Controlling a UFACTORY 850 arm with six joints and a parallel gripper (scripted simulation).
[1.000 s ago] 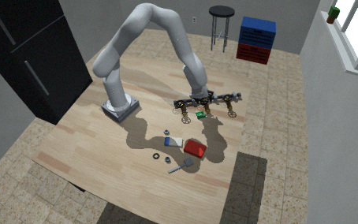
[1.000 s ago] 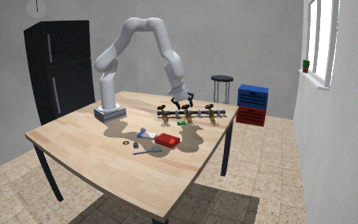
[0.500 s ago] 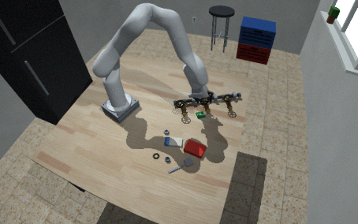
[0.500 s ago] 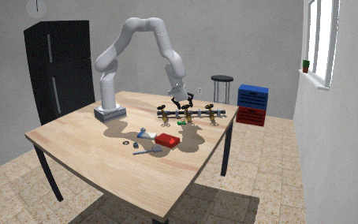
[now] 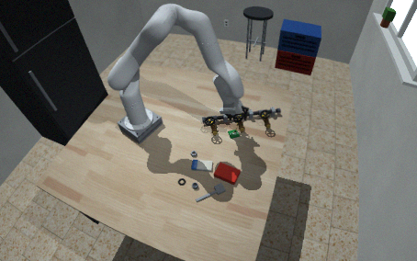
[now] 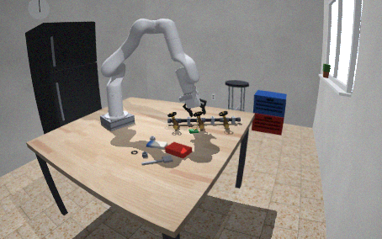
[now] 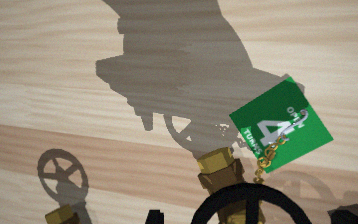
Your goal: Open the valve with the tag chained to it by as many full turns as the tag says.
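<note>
Right now the green tag is 2 cm behind my hand, 5 cm to the right of it and 10 cm below it. The rest, counted from my hand: grey scraper (6 cm behind, 44 cm to the right, 10 cm below); then red box (1 cm behind, 33 cm to the right, 9 cm below); then white block (15 cm behind, 30 cm to the right, 10 cm below).
</note>
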